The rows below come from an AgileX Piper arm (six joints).
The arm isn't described. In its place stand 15 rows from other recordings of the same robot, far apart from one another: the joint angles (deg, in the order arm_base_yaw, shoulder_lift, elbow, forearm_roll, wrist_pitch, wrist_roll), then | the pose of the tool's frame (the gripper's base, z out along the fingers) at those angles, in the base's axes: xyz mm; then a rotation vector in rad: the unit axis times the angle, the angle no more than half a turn.
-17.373 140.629 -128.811 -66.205 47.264 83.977 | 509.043, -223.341, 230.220, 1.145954, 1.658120, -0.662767
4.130 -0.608 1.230 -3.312 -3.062 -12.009 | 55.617, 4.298, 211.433, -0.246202, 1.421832, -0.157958
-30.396 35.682 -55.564 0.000 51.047 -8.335 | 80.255, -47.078, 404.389, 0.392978, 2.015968, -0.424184
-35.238 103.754 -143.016 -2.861 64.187 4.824 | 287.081, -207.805, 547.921, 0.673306, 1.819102, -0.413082
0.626 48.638 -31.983 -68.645 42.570 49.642 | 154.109, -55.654, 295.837, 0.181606, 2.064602, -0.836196
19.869 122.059 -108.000 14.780 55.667 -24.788 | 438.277, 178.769, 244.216, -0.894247, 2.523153, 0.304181
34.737 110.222 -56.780 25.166 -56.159 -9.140 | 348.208, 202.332, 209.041, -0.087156, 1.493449, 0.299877
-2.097 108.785 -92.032 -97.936 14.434 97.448 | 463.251, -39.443, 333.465, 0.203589, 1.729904, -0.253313
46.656 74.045 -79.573 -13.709 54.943 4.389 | 195.845, 181.786, 410.949, -0.895813, 2.139382, 0.153157
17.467 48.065 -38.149 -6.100 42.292 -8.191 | 148.431, 39.884, 292.849, -0.589539, 2.315868, -0.046463
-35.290 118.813 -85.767 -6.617 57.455 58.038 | 328.692, -243.470, 163.050, 2.151115, 2.151698, -0.125390
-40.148 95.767 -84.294 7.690 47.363 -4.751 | 290.271, -233.127, 320.780, 0.831961, 2.364917, -0.163476
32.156 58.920 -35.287 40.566 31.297 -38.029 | 147.980, 129.342, 266.622, -0.859530, 2.206477, 0.662379
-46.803 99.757 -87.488 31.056 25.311 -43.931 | 298.576, -288.664, 341.363, 0.435403, 2.052066, -0.432327
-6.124 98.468 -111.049 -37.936 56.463 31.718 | 371.046, -86.710, 451.472, 0.573562, 2.014372, -0.547975
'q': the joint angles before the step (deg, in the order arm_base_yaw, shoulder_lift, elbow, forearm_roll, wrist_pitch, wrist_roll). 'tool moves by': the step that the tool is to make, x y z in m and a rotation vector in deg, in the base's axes. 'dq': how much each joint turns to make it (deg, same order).
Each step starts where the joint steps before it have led.
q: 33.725, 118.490, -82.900, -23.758, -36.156, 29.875
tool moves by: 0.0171, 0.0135, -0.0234, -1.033, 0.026, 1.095
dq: -0.002, 6.113, -5.381, -1.836, -0.335, 0.680
